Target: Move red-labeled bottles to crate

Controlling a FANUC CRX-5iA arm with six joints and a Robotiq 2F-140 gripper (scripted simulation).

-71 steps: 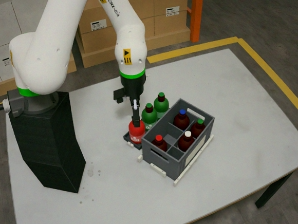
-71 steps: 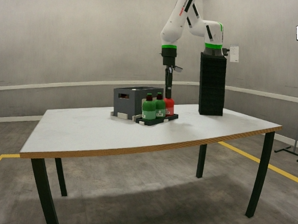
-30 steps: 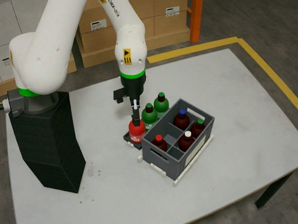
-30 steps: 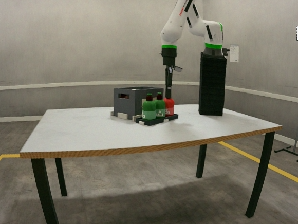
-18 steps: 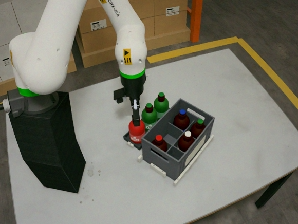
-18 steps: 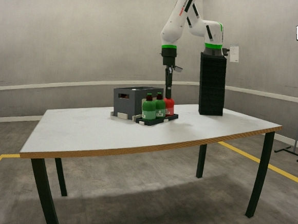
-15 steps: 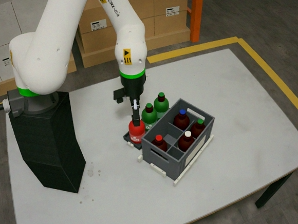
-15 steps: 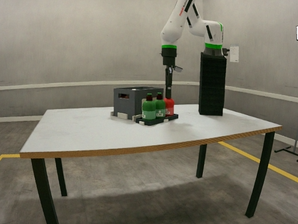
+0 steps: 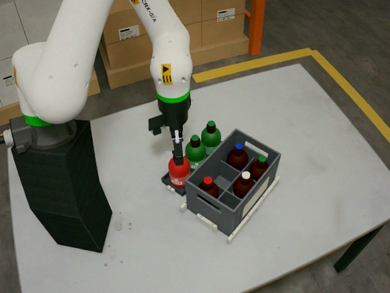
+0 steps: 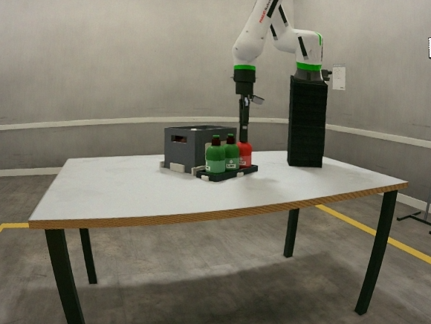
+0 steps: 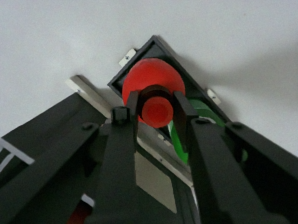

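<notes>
The red-labeled bottle lies 8 cm below my hand. The rest, counted from my hand: dark tray: 8 cm ahead, 3 cm to the left, 15 cm below; grey crate: 13 cm ahead, 15 cm to the right, 8 cm below.
</notes>
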